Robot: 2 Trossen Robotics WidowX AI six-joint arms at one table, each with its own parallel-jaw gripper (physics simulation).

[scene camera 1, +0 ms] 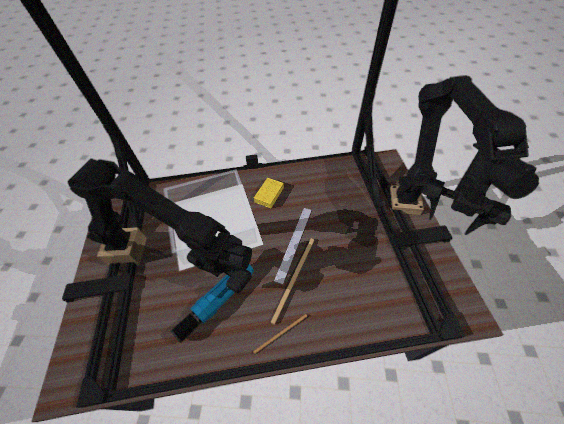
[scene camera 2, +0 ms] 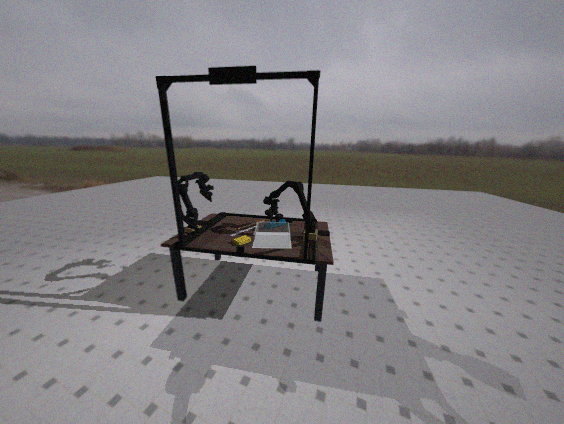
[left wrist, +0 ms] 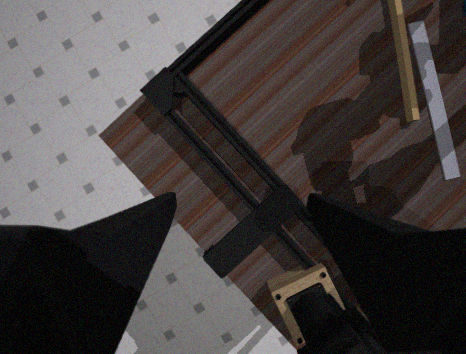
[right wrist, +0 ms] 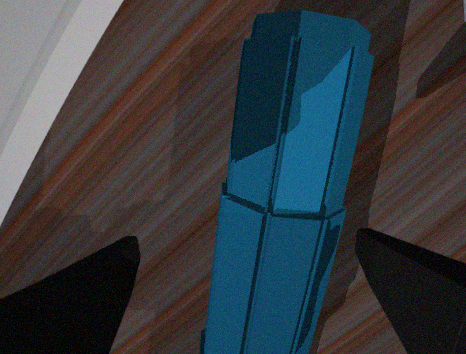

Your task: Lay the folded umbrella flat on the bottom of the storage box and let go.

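Observation:
The folded blue umbrella with a black handle lies on the table, in front of the storage box in scene camera 1. The white, clear-walled storage box stands beside it. My right gripper is open low over the umbrella's blue part, which lies between its fingers in the right wrist view without being gripped. Its far finger is hidden in scene camera 1. My left gripper is open and empty, raised beyond the table's side edge.
A yellow block lies beside the box. A pale flat strip and a long wooden stick lie mid-table. A shorter thin stick lies nearer the front. Black frame rails run along both table sides.

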